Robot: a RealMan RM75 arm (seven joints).
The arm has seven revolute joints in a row. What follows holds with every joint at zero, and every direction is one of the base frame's.
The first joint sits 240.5 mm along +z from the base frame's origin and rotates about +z.
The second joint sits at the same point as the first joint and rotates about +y.
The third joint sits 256 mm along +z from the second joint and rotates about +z.
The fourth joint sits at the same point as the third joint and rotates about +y.
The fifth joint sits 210 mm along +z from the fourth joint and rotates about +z.
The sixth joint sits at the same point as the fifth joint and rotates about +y.
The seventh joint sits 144 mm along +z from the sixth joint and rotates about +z.
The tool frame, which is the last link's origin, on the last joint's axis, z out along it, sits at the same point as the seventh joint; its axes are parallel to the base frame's.
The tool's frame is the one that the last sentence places.
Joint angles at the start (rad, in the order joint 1, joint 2, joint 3, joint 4, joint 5, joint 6, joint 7):
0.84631, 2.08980, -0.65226, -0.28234, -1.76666, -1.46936, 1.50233
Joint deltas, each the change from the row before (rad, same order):
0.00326, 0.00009, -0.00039, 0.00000, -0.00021, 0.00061, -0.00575
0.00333, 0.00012, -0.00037, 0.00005, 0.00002, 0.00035, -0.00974
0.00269, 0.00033, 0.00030, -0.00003, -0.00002, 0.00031, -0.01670
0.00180, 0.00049, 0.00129, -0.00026, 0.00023, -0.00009, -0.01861
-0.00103, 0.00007, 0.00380, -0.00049, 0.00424, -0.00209, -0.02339
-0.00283, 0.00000, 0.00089, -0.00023, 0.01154, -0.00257, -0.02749
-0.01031, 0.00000, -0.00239, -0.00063, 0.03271, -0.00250, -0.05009
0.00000, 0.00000, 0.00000, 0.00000, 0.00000, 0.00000, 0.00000
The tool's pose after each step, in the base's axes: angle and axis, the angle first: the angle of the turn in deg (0 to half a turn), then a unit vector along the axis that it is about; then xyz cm. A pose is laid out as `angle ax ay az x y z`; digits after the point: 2 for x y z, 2 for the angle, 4 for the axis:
176.17 -0.8764 0.2866 0.3869 15.61 37.96 -4.68
176.03 -0.8784 0.2810 0.3867 15.49 38.01 -4.69
175.71 -0.8810 0.2726 0.3866 15.38 38.05 -4.70
175.31 -0.8836 0.2638 0.3870 15.30 38.08 -4.70
174.66 -0.8851 0.2540 0.3900 15.29 38.11 -4.60
173.84 -0.8859 0.2433 0.3951 15.29 38.14 -4.46
171.95 -0.8850 0.2265 0.4068 15.44 38.18 -4.14
171.95 -0.8850 0.2265 0.4068 15.44 38.18 -4.14

